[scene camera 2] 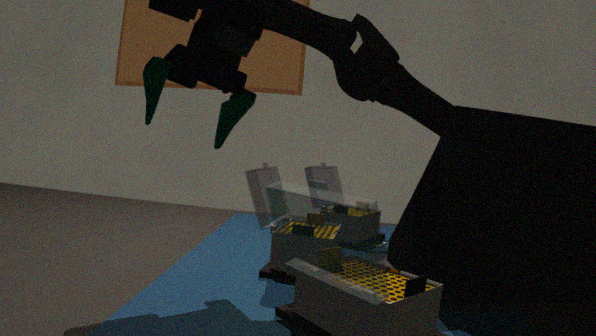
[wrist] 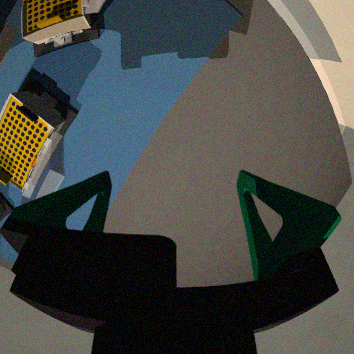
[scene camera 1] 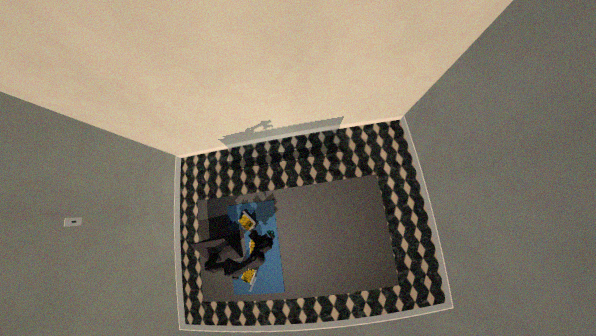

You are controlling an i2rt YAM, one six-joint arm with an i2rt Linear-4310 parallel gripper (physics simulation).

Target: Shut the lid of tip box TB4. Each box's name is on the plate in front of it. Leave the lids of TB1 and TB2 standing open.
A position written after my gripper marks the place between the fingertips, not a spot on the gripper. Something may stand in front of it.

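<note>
My gripper point(scene camera 2: 183, 136). Tip box point(scene camera 2: 313, 301). Another tip box point(scene camera 2: 274, 269). My gripper, also in the wrist view point(wrist: 173, 177).
</note>
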